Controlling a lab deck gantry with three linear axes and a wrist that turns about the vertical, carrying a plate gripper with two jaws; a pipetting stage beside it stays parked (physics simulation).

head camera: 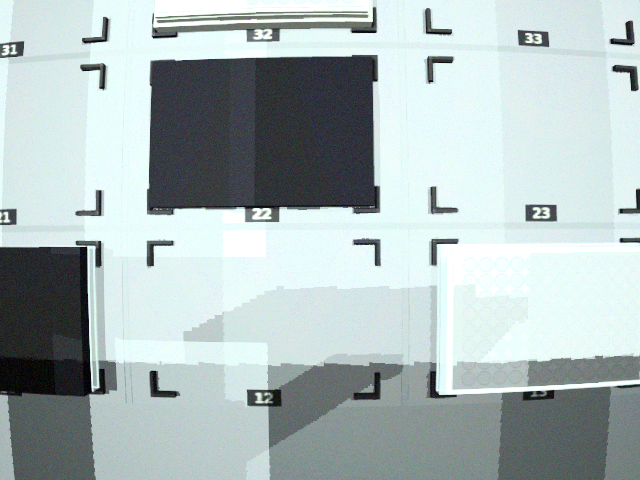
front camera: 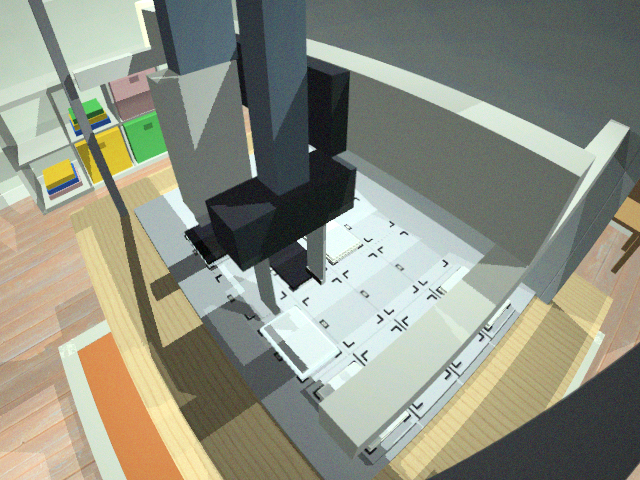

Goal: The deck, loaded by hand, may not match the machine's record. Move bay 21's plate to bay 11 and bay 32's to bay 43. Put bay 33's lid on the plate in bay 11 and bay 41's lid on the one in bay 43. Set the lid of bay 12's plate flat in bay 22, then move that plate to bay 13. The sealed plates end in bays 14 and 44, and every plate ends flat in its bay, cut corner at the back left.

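Frame: origin at the robot's base, x ahead, y left, z up, level; centimetres.
Seen in the pictures: gripper, fingertip midpoint: (front camera: 293,291); robot's base, origin of the base link: (front camera: 185,236).
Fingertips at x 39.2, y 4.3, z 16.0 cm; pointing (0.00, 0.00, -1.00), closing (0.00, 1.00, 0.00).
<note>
Pixels of each thing's middle, then the offset from my fingertips to it. "spot": a spot on its surface instead.
- dark lid, body centre: (head camera: 260,131) (front camera: 291,260) dx -16.5, dy +10.7, dz -15.6 cm
- top, surface spot: (head camera: 41,310) spot: dx -29.0, dy +0.6, dz -14.4 cm
- pale plate, surface spot: (front camera: 454,279) spot: dx +11.1, dy +31.6, dz -13.2 cm
My gripper (front camera: 297,297) is open, its two jaws apart with nothing between them, above the deck around bay 12; it does not show in the head view. A clear, welled plate (front camera: 305,338) (head camera: 558,320) lies in bay 13, without a dark lid. A dark lid (front camera: 292,267) (head camera: 310,134) lies flat in bay 22. A plate with a dark lid on top (front camera: 202,246) (head camera: 41,310) stands in bay 11, partly cut off in the head view. A white plate (front camera: 341,243) (head camera: 310,9) stands in bay 32, cut off at the head view's top. Cut corners are hard to make out.
A pale grey beam (front camera: 413,346) crosses the deck's front right and partly hides a white plate (front camera: 345,376) near bay 14 and another pale plate (front camera: 454,279) farther back. A tall grey wall (front camera: 429,155) runs along the back. Bay corner brackets (head camera: 155,384) stand up from the deck.
</note>
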